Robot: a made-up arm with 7 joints. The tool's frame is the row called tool.
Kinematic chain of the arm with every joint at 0, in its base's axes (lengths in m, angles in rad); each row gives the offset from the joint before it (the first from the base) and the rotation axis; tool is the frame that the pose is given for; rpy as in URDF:
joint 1: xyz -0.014 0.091 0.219 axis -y
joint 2: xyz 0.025 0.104 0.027 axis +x
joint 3: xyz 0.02 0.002 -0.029 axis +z
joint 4: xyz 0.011 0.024 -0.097 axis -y
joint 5: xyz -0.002 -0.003 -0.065 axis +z
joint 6: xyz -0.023 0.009 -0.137 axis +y
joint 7: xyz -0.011 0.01 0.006 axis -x
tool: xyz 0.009 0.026 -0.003 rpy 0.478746 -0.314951 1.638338
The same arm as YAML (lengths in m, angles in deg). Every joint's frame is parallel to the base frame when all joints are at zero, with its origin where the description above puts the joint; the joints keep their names.
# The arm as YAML. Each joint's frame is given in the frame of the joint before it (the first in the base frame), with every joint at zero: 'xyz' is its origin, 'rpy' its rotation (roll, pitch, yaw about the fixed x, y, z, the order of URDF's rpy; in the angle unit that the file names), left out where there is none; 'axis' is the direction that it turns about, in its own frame. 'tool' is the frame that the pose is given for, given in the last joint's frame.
units:
  length: m
  angle: deg
joints:
  - name: joint 1
    type: revolute
    origin:
      xyz: [-0.014, 0.091, 0.219]
    axis: [0.0, -1.0, 0.0]
  - name: joint 2
    type: revolute
    origin:
      xyz: [0.025, 0.104, 0.027]
    axis: [1.0, 0.0, 0.0]
  - name: joint 3
    type: revolute
    origin:
      xyz: [0.02, 0.002, -0.029]
    axis: [0.0, 0.0, 1.0]
  - name: joint 4
    type: revolute
    origin:
      xyz: [0.011, 0.024, -0.097]
    axis: [0.0, -1.0, 0.0]
  - name: joint 5
    type: revolute
    origin:
      xyz: [-0.002, -0.003, -0.065]
    axis: [0.0, 0.0, 1.0]
  - name: joint 6
    type: revolute
    origin:
      xyz: [-0.023, 0.009, -0.137]
    axis: [0.0, 1.0, 0.0]
  - name: joint 7
    type: revolute
    origin:
      xyz: [-0.011, 0.01, 0.006]
    axis: [-1.0, 0.0, 0.0]
tool:
  origin:
    xyz: [0.009, 0.026, -0.003]
    rpy: [27.43, -18.05, 93.87]

